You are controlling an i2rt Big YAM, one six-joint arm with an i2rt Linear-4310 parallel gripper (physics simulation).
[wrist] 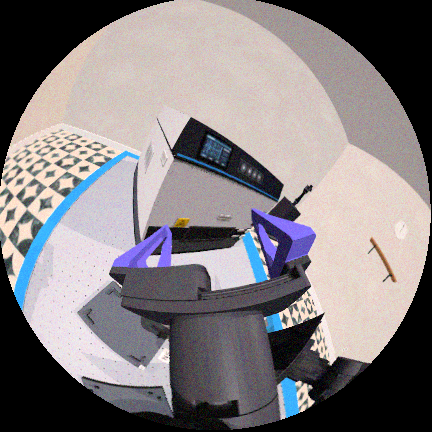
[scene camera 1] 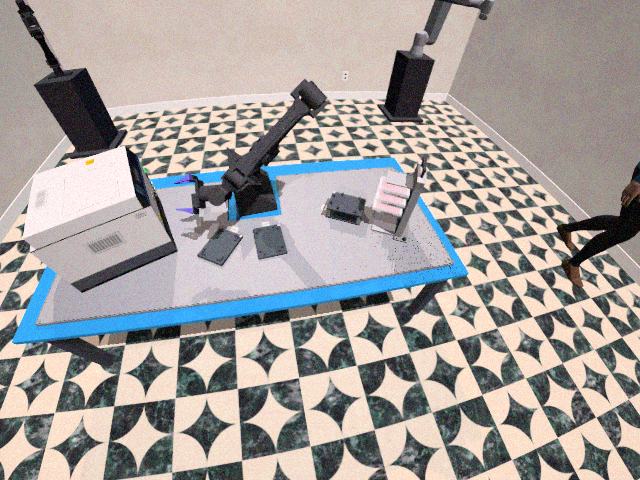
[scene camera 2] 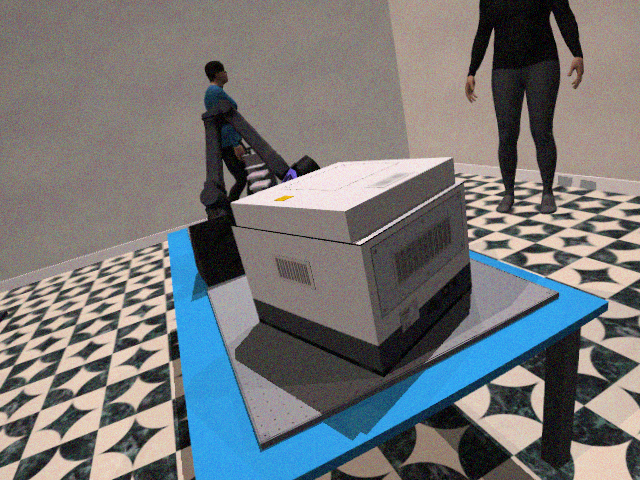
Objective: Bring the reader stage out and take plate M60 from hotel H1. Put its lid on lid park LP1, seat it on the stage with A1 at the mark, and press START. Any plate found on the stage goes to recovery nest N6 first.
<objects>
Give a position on a plate reader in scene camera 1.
68, 258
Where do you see a plate reader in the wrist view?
At 178, 189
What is the gripper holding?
Nothing.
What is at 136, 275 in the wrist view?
The gripper.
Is the gripper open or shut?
Open.
</objects>
